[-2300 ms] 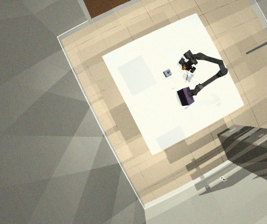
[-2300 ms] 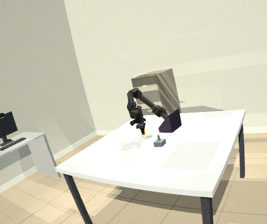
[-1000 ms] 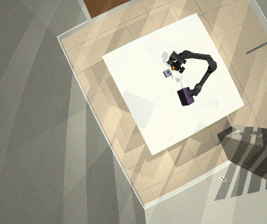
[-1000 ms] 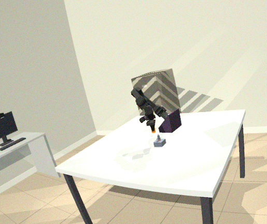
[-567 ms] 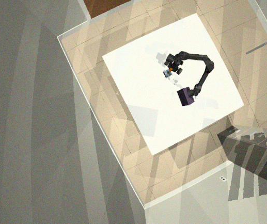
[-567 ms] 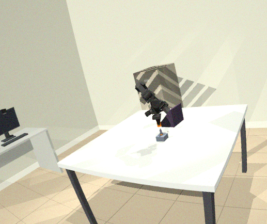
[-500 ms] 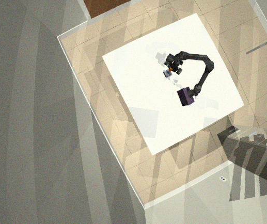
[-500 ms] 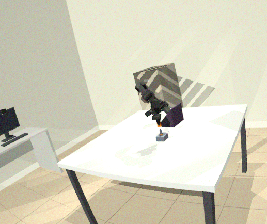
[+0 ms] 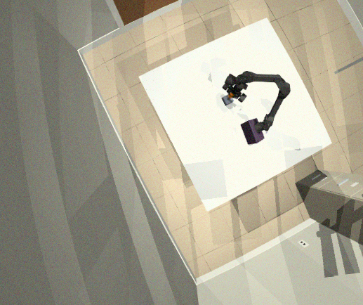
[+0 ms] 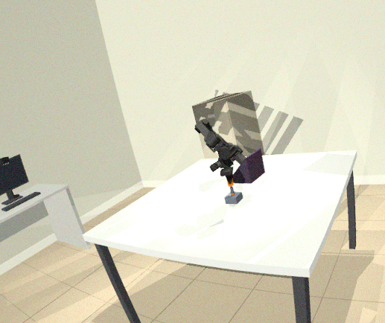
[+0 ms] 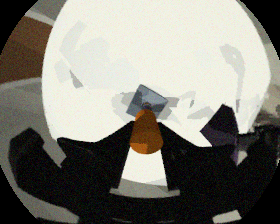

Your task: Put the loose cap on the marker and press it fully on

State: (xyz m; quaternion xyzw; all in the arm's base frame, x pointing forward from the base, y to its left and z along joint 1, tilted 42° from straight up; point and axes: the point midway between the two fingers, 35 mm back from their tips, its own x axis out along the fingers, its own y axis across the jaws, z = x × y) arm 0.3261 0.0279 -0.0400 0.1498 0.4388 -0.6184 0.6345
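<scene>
Right now the grey holder block is 90 mm below my gripper tip. Round my gripper tip: orange cap: 10 mm above.
</scene>
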